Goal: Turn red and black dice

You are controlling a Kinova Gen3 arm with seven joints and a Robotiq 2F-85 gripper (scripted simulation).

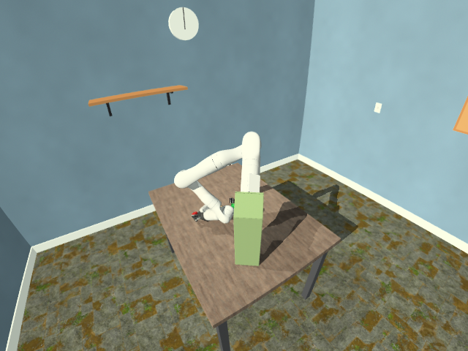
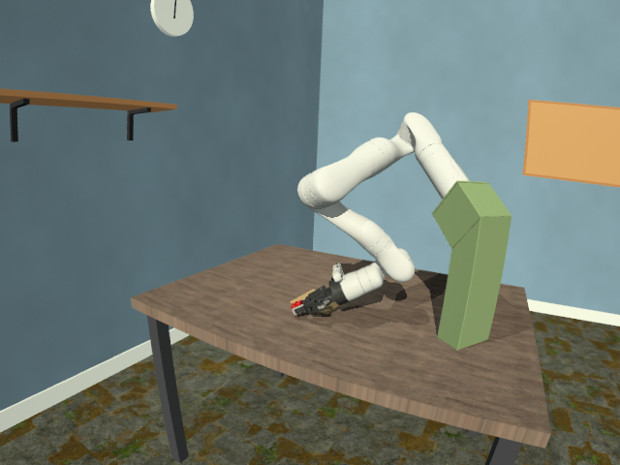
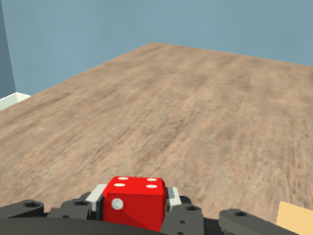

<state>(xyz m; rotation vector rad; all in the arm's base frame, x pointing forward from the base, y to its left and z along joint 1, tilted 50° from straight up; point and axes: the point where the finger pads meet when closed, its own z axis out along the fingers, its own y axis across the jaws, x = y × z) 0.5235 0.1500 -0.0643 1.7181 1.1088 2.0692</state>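
Right now my hand is 14 cm to the left of the tan mat and 3 cm above it. From my hand the other things lie so: black die 30 cm to the right, 2 cm below, 2 cm ahead; green die 27 cm to the right, 5 cm behind, 2 cm below; red die right at my hand.
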